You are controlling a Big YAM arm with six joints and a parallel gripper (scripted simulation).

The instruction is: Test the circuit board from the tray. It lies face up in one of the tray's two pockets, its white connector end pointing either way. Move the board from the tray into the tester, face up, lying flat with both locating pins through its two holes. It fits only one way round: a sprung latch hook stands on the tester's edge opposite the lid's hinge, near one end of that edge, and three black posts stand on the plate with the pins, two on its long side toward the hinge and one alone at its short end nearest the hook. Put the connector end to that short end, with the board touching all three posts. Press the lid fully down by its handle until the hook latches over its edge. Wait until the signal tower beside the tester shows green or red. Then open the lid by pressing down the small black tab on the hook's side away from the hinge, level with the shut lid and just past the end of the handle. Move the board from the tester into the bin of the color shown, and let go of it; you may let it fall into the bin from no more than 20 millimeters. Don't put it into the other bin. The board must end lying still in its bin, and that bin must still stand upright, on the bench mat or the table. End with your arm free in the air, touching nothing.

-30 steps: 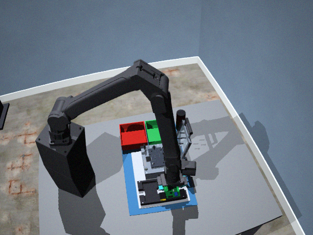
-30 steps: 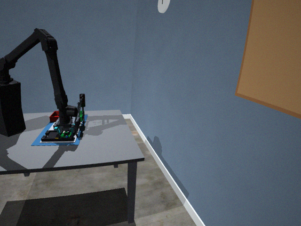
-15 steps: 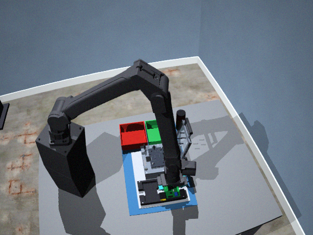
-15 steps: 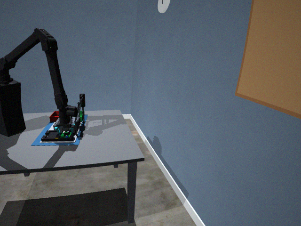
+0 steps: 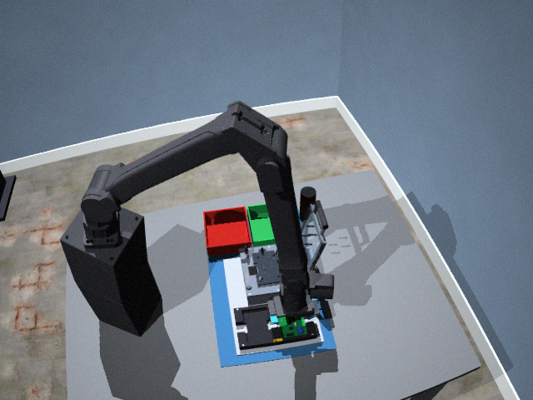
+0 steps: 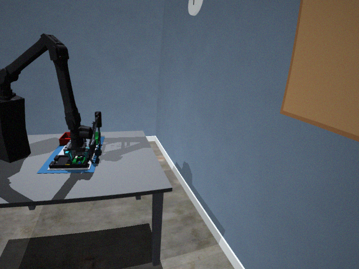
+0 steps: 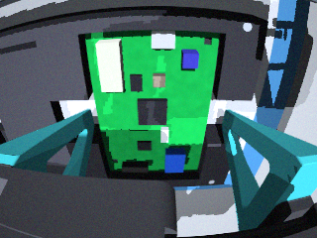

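My gripper is now 10 mm above the green circuit board. Also, from my hand: black latch hook 230 mm to the left, 90 mm behind, 60 mm above; clear lid 170 mm to the left, 160 mm above, 90 mm ahead; green bin 370 mm to the left, 20 mm ahead, 10 mm below.
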